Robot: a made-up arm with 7 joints.
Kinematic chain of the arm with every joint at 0, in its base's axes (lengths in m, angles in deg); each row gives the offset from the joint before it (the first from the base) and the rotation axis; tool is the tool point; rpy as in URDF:
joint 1: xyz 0 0 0.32 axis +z
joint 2: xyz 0 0 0 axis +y
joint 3: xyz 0 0 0.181 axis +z
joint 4: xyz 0.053 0 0 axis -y
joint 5: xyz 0.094 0 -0.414 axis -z
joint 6: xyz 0 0 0 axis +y
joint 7: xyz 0.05 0 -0.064 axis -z
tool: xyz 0 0 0 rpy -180 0 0
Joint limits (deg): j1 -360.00..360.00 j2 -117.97..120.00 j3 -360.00..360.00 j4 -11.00..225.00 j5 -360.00..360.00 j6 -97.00..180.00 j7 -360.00..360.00
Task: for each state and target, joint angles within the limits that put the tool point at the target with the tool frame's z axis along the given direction. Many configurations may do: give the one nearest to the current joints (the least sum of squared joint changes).
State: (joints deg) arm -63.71 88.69 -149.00 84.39 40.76 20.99 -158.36
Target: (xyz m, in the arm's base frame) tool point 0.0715 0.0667 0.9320 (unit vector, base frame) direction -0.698 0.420 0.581
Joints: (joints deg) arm -48.56 60.71 -190.11 92.27 42.99 35.59 -158.36
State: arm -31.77 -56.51 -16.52 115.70 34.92 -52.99 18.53
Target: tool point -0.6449 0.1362 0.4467 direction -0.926 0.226 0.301
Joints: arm -12.09 -106.56 -2.54 129.20 -10.17 -17.05 18.53
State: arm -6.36 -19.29 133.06 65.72 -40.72 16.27 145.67
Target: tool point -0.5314 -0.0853 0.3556 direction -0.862 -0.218 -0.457
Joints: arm 21.45 -8.09 160.72 69.25 -84.51 -11.80 145.67
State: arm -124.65 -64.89 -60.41 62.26 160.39 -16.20 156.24
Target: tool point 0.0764 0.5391 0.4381 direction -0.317 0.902 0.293
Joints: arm -168.38 -96.59 -72.75 83.11 157.86 -2.60 156.24
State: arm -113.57 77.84 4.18 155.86 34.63 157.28 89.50
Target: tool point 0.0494 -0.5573 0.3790 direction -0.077 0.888 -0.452
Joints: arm -83.58 71.70 -10.75 166.03 7.59 157.64 89.50
